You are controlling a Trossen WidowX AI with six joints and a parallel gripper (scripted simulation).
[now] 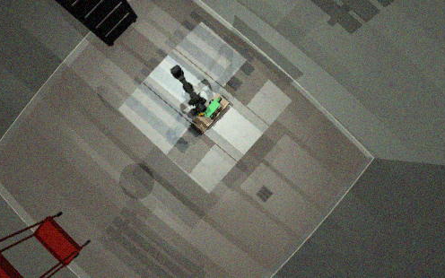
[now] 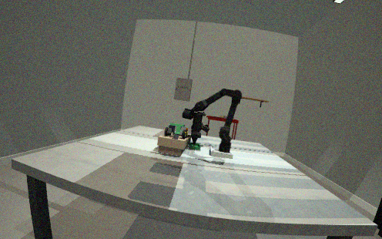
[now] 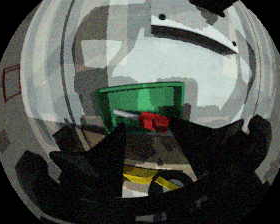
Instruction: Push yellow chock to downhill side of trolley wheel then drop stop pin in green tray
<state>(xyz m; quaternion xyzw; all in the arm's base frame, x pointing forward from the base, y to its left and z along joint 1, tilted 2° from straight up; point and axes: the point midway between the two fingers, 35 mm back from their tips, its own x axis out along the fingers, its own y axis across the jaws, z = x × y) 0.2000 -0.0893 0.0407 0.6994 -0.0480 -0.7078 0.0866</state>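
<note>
My gripper tip is now 10 mm to the left of the red-headed stop pin and 10 mm above it. Also, from my gripper tip: green tray (40 mm below, 10 mm to the right, 10 mm behind); then yellow chock (60 mm ahead, 50 mm above, 20 mm to the right); then tan ramp (120 mm ahead, 80 mm to the left, 10 mm above).
</note>
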